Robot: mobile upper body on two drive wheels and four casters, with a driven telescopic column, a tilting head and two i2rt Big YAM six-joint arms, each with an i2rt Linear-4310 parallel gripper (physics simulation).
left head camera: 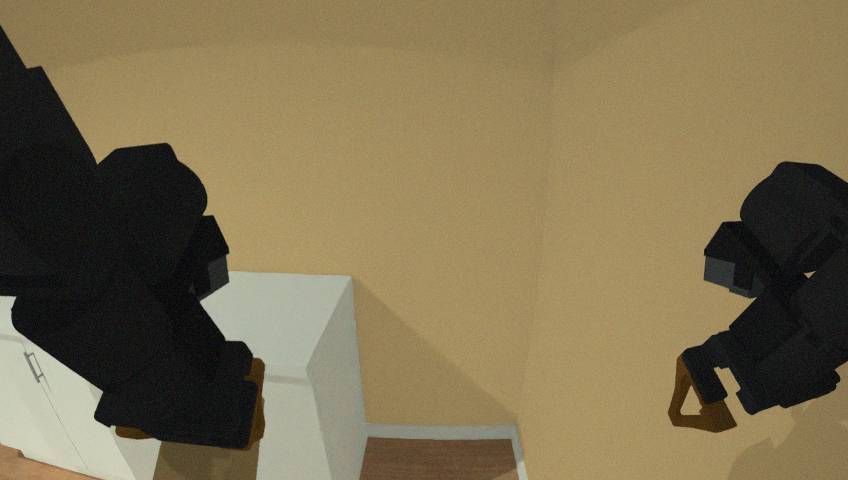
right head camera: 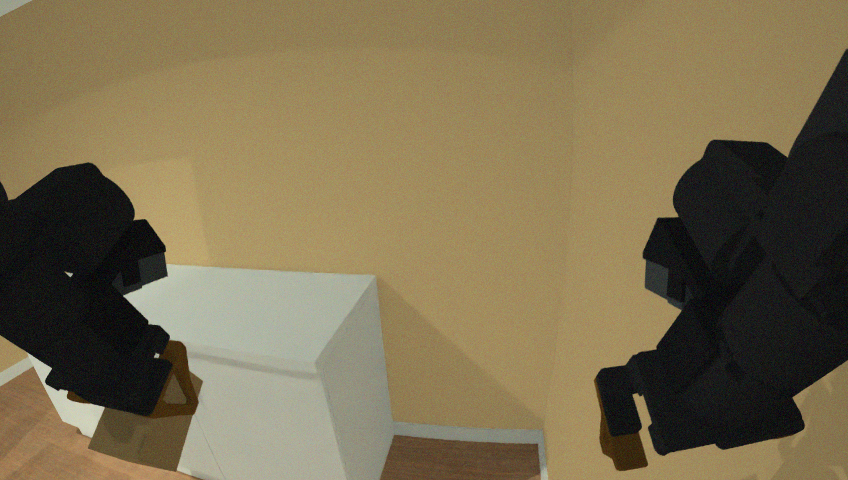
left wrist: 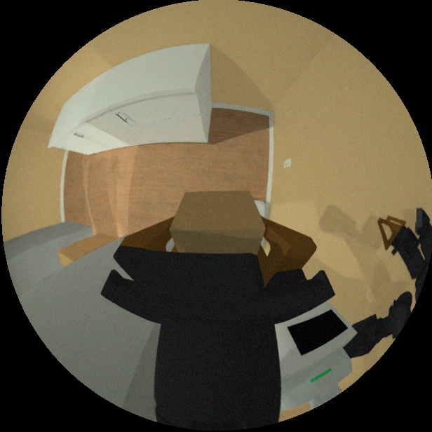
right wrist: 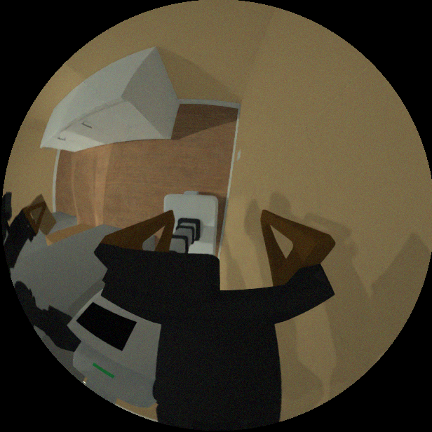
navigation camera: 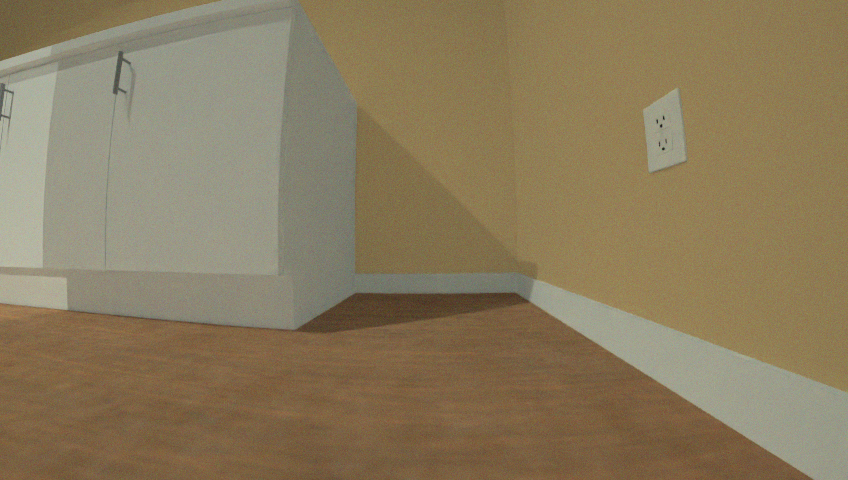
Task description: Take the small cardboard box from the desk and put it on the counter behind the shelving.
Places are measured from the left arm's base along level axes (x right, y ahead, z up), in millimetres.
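Pixels of known places: left gripper, fingertip midpoint: [left head camera: 229, 428] [right head camera: 171, 403]; right gripper, fingertip midpoint: [left head camera: 709, 408] [right head camera: 655, 436].
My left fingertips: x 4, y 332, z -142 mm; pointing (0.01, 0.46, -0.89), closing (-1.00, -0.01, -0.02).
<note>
Ahead of a thing's pixels: the offset from my left fingertips to its middle.
The small brown cardboard box {dx +1, dy -27, dz +13 mm} [left head camera: 205, 463] [right head camera: 139, 440] [left wrist: 217, 212] [right wrist: 48, 220] is held between the fingers of my left gripper [left head camera: 196, 438] [right head camera: 133, 410] [left wrist: 217, 214], which is shut on it. The box is in the air, in front of the white counter in the head views. The counter [left head camera: 279, 315] [right head camera: 255, 309] [left wrist: 145, 75] [right wrist: 107, 85] [navigation camera: 202, 154] stands against the far wall, with a flat white top, doors and handles. My right gripper [left head camera: 702, 410] [right wrist: 217, 214] is open and empty, near the right-hand wall. No desk can be made out.
The right-hand wall [left head camera: 654, 178] [navigation camera: 595, 178] meets the far wall in a corner past the counter's end. A power outlet {dx +617, dy +335, dz -867 mm} [navigation camera: 664, 130] is on it. A large grey surface [left wrist: 75, 310] [right wrist: 55, 270] and a light brown block [left wrist: 90, 247] lie at the left in the wrist views.
</note>
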